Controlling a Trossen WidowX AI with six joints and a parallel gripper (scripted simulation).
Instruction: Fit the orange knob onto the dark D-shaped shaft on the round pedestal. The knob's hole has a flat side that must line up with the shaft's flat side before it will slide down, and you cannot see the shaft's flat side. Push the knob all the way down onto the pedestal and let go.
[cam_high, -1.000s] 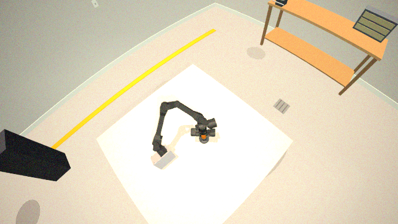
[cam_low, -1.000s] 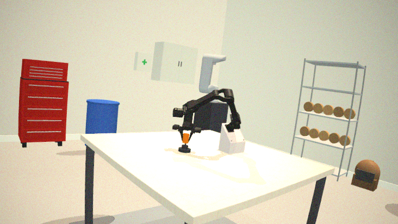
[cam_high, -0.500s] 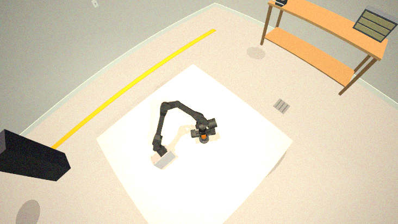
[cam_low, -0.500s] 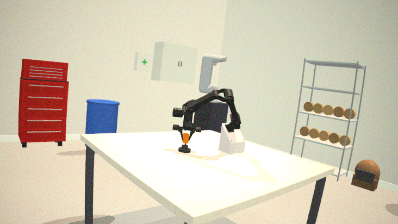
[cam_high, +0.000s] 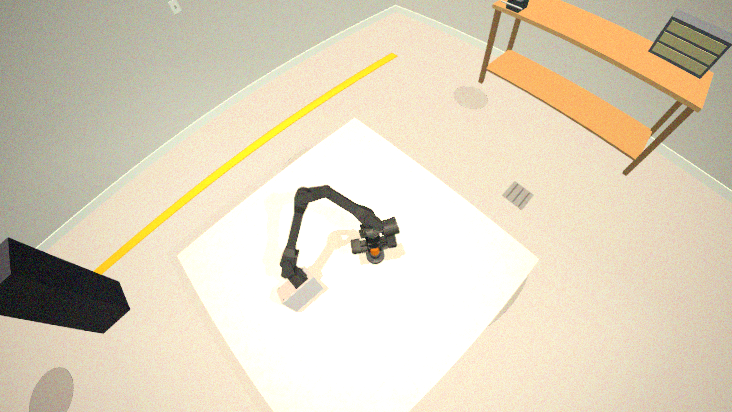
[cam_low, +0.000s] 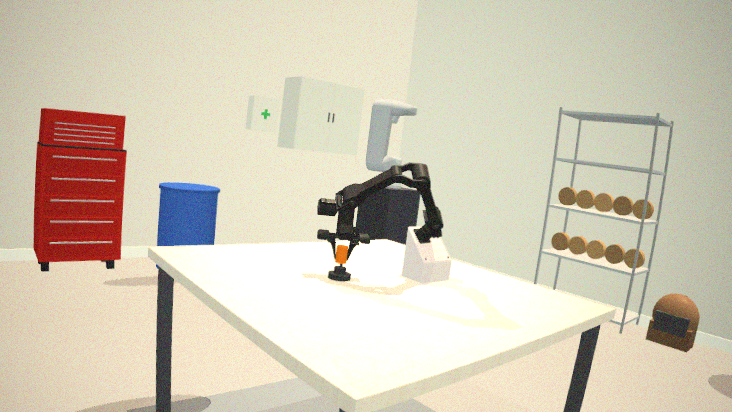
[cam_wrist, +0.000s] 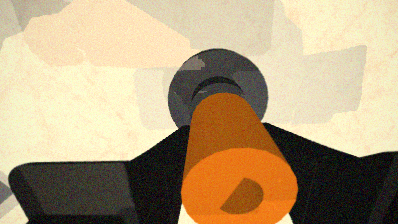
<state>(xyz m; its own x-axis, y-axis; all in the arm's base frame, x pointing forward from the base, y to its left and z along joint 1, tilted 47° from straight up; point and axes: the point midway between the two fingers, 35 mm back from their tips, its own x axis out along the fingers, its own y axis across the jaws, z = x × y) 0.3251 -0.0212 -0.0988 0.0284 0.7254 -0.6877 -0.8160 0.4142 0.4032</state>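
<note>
Right now my gripper tip is 20 mm below the orange knob. From my gripper tip the other things lie so: dark shaft (40 mm below).
</note>
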